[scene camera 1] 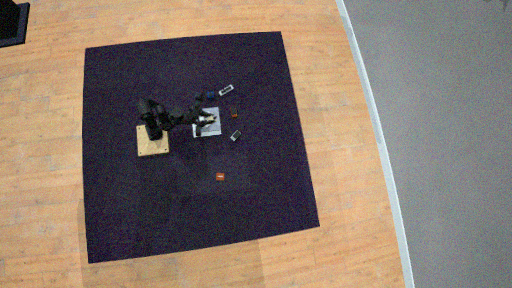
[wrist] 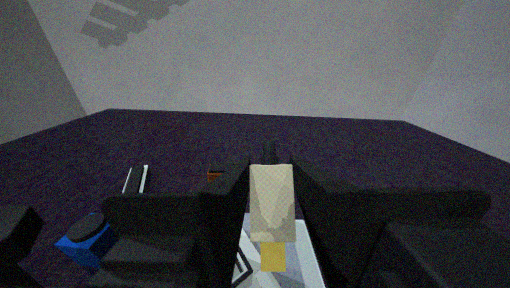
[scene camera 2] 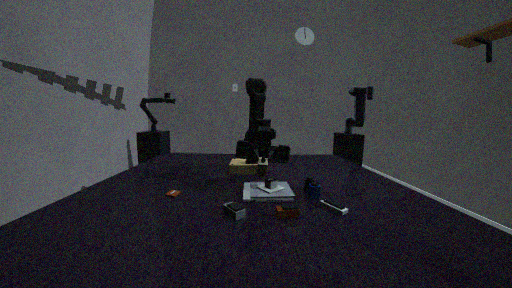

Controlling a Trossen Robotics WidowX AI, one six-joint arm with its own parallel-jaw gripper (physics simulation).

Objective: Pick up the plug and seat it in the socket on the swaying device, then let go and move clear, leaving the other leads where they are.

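My gripper (scene camera 1: 212, 119) (wrist: 269, 161) is shut on the plug. The plug (scene camera 2: 263, 161) (wrist: 272, 200) has a beige block body with a yellow tip pointing down in the wrist view and a dark stub at its far end. In scene camera 1 the fingers are over the light grey device (scene camera 1: 214, 132) (scene camera 2: 247, 193) (wrist: 311, 255). In scene camera 2 the plug shows above and behind the device. A tilted white plate on the device carries a small block, the socket (scene camera 2: 271, 183), part in shadow. In the wrist view a black-outlined shape shows left of the yellow tip. The socket opening cannot be made out.
A blue block (scene camera 1: 210, 94) (scene camera 2: 314, 190) (wrist: 85, 245), a white-and-black bar (scene camera 1: 226, 90) (scene camera 2: 334, 206), an orange-black block (scene camera 1: 234, 113) (scene camera 2: 288, 212), a grey block (scene camera 1: 235, 135) (scene camera 2: 235, 211) and a small orange item (scene camera 1: 220, 176) (scene camera 2: 173, 193) lie around the device. The arm stands on a wooden base (scene camera 1: 145, 147).
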